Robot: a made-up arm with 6 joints.
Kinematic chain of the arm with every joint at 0, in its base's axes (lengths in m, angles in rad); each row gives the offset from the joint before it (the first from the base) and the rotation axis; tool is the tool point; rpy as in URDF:
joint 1: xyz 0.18 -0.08 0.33 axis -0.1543 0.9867 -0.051
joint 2: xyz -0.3 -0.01 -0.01 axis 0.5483 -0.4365 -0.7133
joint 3: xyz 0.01 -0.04 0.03 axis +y
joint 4: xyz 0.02 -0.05 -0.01 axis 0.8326 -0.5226 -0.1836
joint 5: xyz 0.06 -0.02 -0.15 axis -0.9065 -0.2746 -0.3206
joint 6: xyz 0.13 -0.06 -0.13 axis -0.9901 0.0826 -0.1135
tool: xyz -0.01 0.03 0.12 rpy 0 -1.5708 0
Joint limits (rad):
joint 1: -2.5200..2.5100
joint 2: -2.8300..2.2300
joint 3: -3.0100..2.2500
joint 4: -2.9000..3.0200
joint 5: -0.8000..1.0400
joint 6: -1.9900..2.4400
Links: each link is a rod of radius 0.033 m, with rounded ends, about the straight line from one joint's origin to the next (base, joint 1, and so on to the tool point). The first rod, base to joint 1, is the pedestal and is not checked.
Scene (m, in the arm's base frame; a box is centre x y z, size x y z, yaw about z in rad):
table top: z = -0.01
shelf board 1: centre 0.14 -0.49 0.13 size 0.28 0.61 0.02 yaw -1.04
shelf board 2: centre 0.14 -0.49 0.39 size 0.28 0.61 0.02 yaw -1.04
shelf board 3: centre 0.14 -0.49 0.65 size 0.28 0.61 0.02 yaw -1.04
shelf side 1: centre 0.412 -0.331 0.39 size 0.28 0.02 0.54 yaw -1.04
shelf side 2: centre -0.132 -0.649 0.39 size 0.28 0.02 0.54 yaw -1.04
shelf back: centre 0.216 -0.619 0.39 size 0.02 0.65 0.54 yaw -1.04
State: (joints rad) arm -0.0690 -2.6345 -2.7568 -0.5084 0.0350 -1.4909
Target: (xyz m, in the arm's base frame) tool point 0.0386 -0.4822 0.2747
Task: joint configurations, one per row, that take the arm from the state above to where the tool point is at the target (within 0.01 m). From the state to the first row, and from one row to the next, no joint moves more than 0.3 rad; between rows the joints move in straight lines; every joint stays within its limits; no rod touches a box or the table.
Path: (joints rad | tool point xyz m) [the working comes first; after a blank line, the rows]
Joints at the target: 0.7354 -0.7336 -0.2835 -0.9647 -0.8000 -1.9900
Straight joint move there: touches shelf board 1.

1: 0.1011 -2.4093 -2.4728 -0.5083 -0.0694 -1.5270 | 0.0843 0.3286 0.2849
2: 0.2713 -2.1842 -2.1887 -0.5082 -0.1738 -1.5631 | 0.1238 0.3062 0.2554
3: 0.4414 -1.9590 -1.9047 -0.5081 -0.2781 -1.5992 | 0.1610 0.2526 0.2057
4: 0.6115 -1.7338 -1.6207 -0.5080 -0.3825 -1.6353 | 0.1792 0.1633 0.1490
5: 0.7817 -1.5086 -1.3367 -0.5078 -0.4869 -1.6714 | 0.1645 0.0420 0.1060
6: 0.9518 -1.2835 -1.0526 -0.5077 -0.5913 -1.7075 | 0.1128 -0.0969 0.1013
7: 1.1219 -1.0583 -0.7686 -0.5076 -0.6956 -1.7436 | 0.0337 -0.2301 0.1550
8: 1.2920 -0.8331 -0.4846 -0.5075 -0.8000 -1.7797 | -0.0503 -0.3308 0.2747
9: 1.0137 -0.7833 -0.3841 -0.7361 -0.8000 -1.8848 | -0.0045 -0.4149 0.2630
10: 0.7354 -0.7336 -0.2835 -0.9647 -0.8000 -1.9900 | 0.0386 -0.4822 0.2747

